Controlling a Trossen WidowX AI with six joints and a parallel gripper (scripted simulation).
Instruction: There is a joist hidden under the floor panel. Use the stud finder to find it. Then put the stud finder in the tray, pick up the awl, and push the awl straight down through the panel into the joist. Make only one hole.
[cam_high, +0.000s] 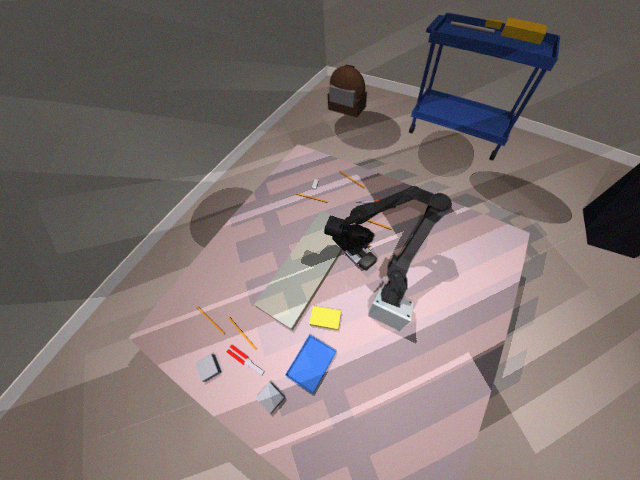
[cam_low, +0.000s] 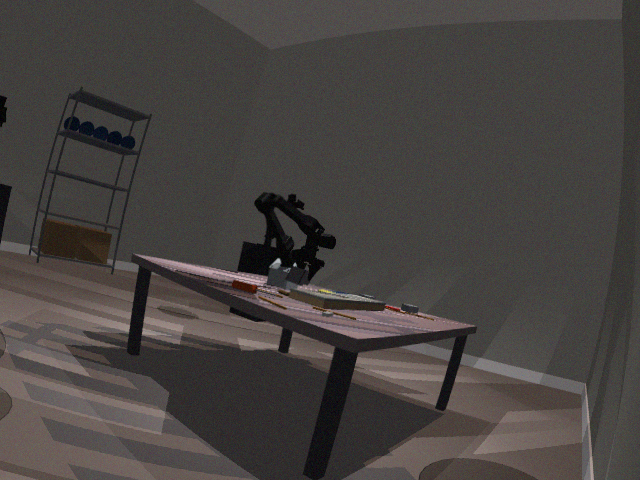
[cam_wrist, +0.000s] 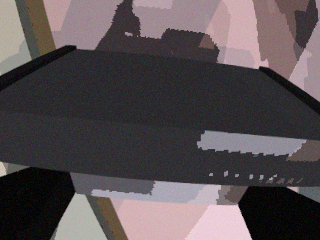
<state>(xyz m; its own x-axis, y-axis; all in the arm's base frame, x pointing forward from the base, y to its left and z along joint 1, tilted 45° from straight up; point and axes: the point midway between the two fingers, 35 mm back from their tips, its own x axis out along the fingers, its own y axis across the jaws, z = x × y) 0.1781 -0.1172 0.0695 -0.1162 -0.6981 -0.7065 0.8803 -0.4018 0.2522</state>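
Now: the stud finder 1 cm to the right of my gripper tip and 1 cm ahead of it. The rest, counted from my gripper tip: yellow block: 25 cm to the left, 6 cm below, 2 cm ahead; awl: 11 cm to the right, 7 cm below, 4 cm behind; blue tray: 42 cm to the left, 7 cm below, 1 cm ahead.
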